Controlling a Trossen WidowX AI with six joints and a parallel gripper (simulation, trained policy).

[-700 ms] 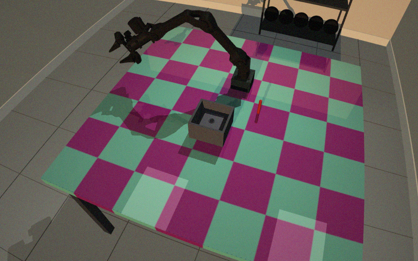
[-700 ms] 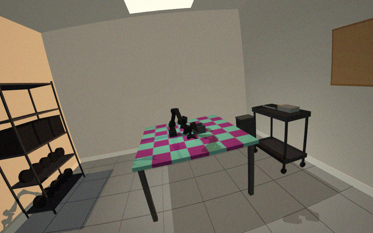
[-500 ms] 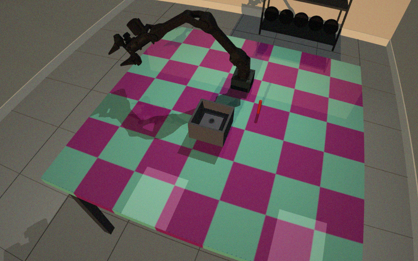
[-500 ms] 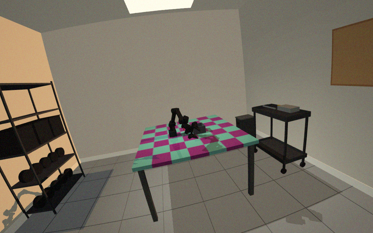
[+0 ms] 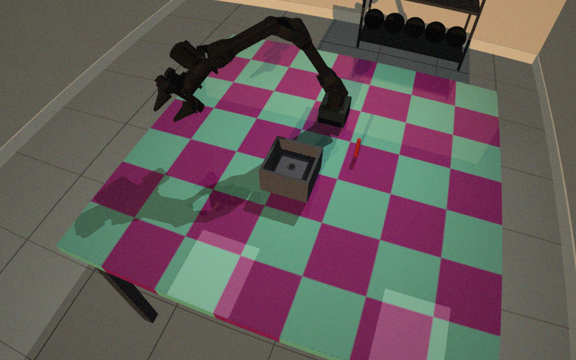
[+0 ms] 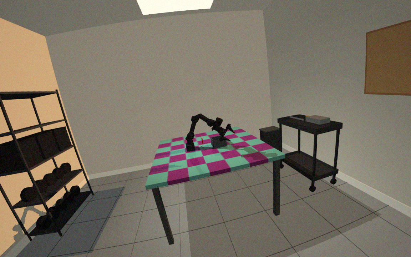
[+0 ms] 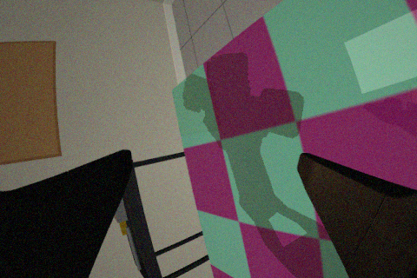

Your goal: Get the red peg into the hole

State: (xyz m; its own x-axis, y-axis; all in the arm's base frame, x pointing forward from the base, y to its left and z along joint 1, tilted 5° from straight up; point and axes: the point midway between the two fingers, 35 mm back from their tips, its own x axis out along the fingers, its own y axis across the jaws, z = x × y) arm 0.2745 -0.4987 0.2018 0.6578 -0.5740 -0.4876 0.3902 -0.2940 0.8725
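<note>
Right now the red peg is 120 mm behind my gripper tip, 620 mm to the left of it and 170 mm below it. Also, from my gripper tip: grey plate 20 mm ahead, 400 mm to the left, 160 mm below; brown box 20 mm ahead, 400 mm to the left, 180 mm below.
</note>
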